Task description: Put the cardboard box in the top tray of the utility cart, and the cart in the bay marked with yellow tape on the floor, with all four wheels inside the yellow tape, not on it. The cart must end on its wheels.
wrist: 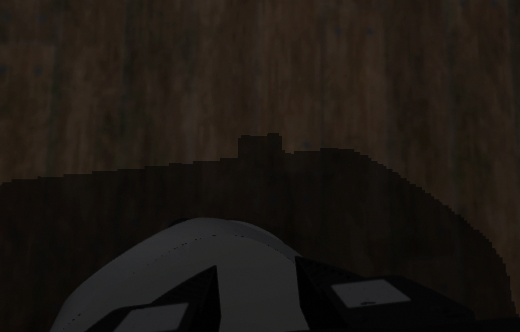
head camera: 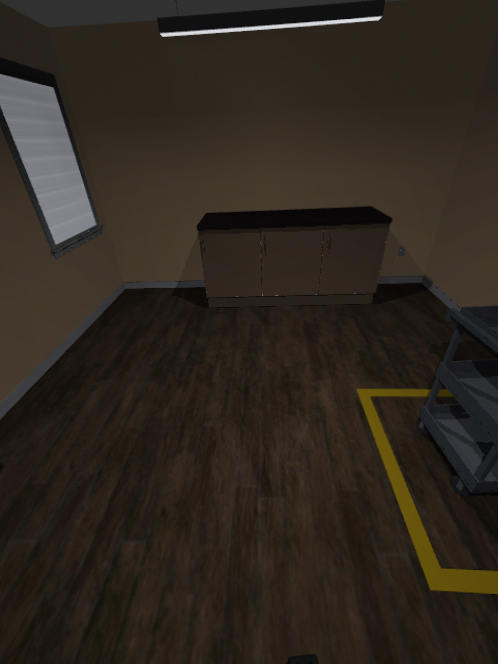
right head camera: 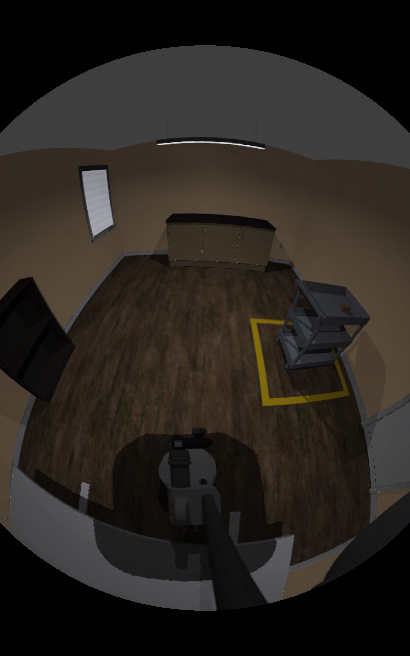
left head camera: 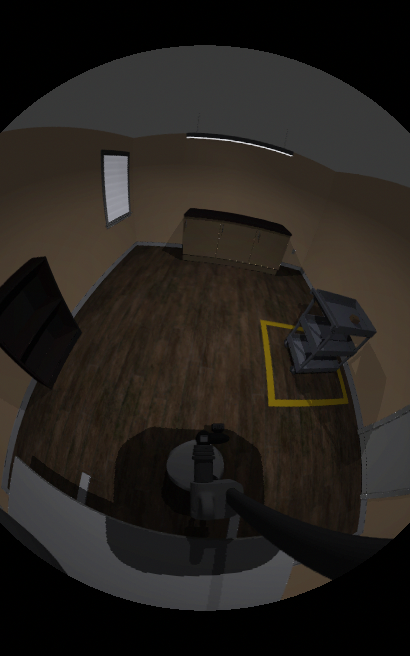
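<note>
The grey utility cart point(head camera: 474, 320) point(left head camera: 337, 299) point(right head camera: 312, 285) stands upright on its wheels at the far right, over the back part of the yellow tape bay point(head camera: 397, 474) point(left head camera: 267, 366) point(right head camera: 259, 361). The head view cuts off its right side, and I cannot tell whether every wheel is clear of the tape. The small brown cardboard box point(left head camera: 355, 320) point(right head camera: 346, 307) lies in the cart's top tray. My gripper point(left head camera: 211, 433) point(right head camera: 191, 438) is tucked in over my base, far from the cart, half open and empty.
A low cabinet point(head camera: 293, 261) point(left head camera: 234, 239) point(right head camera: 220, 241) with a dark top stands against the far wall. A window point(head camera: 48, 160) is on the left wall. A dark unit point(left head camera: 34, 317) point(right head camera: 29, 337) stands at the left. The right wall runs close behind the cart.
</note>
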